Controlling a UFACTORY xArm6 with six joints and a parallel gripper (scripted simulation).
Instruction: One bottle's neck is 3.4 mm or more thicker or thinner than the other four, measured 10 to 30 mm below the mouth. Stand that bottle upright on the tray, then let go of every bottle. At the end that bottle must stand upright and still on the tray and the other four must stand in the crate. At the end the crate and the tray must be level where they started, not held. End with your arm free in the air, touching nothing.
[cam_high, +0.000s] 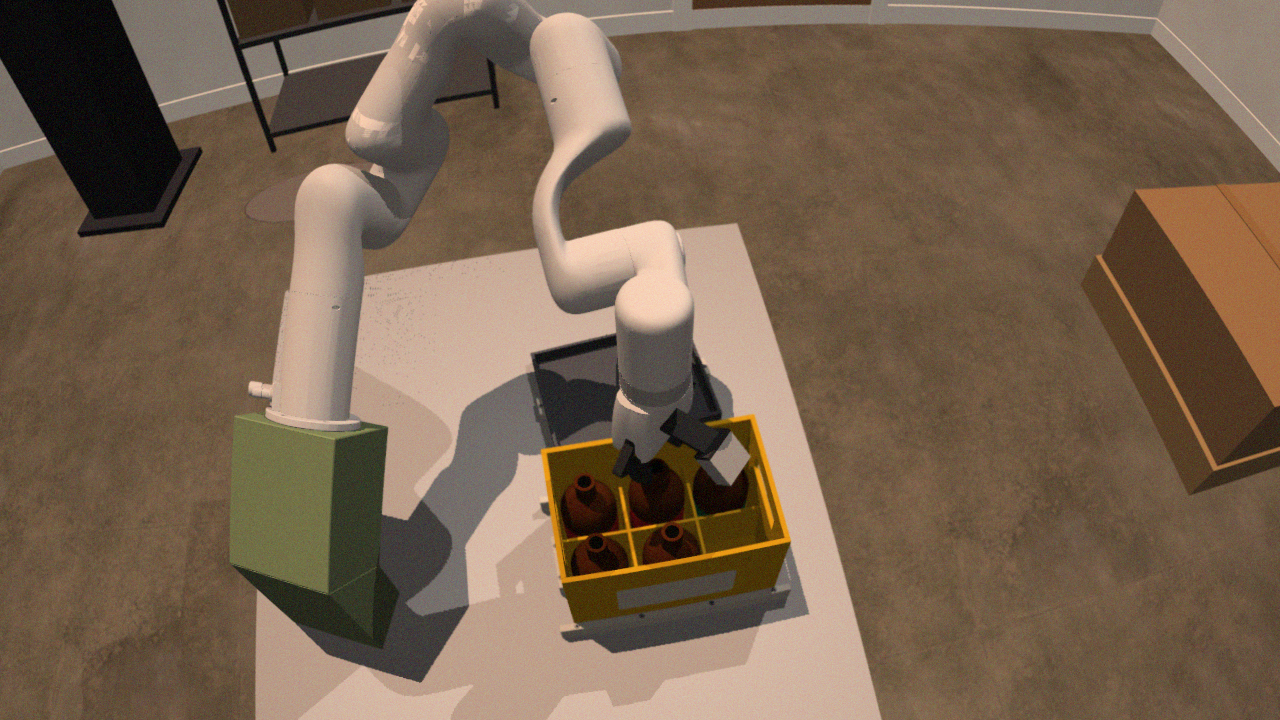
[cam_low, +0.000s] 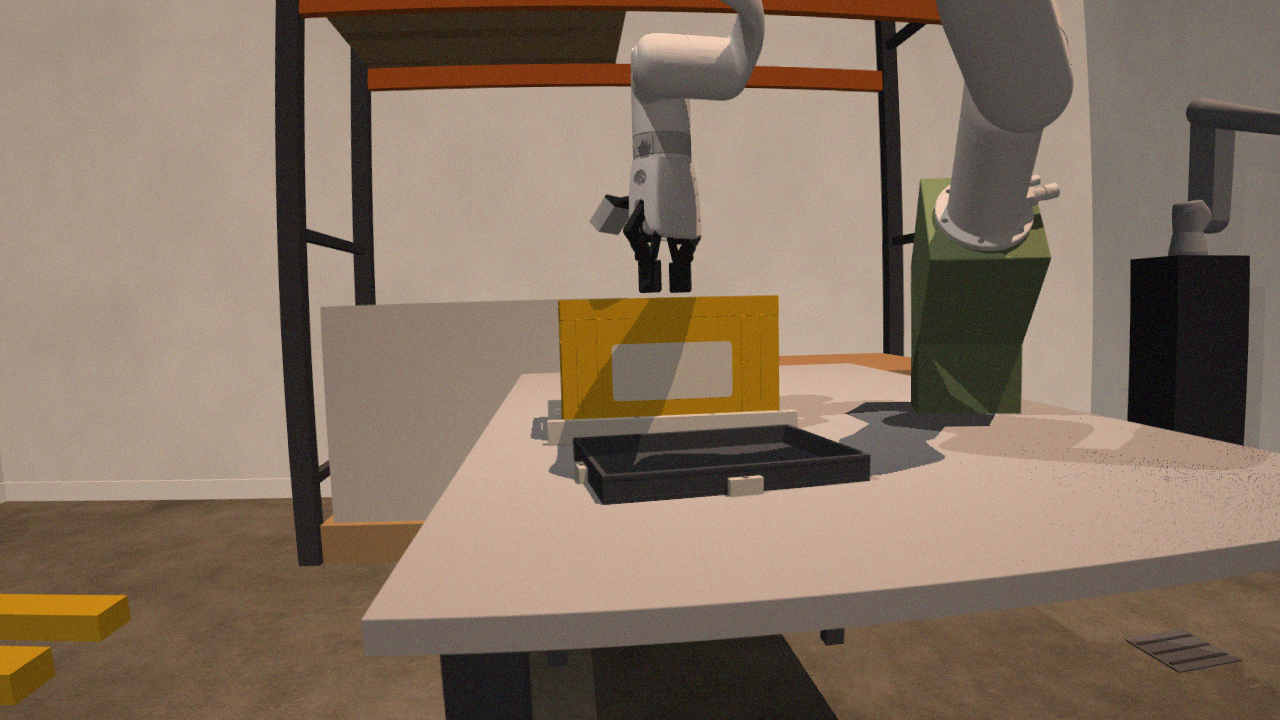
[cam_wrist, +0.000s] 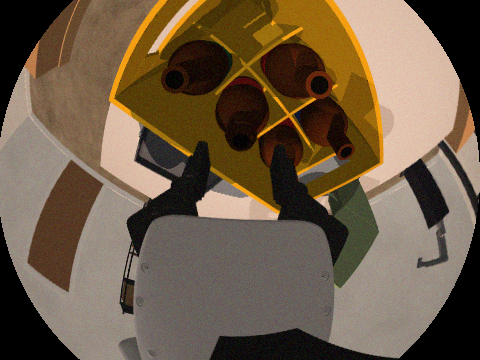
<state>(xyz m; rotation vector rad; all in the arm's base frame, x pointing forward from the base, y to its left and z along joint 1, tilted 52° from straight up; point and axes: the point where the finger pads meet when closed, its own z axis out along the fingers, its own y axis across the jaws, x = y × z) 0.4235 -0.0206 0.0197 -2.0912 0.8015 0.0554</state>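
The glass bottle is 11 cm below my hand. From my hand the other things lie so: yellow crate: 12 cm below, 5 cm to the right, 1 cm ahead; then dark tray: 23 cm to the left, 19 cm below, 4 cm behind.
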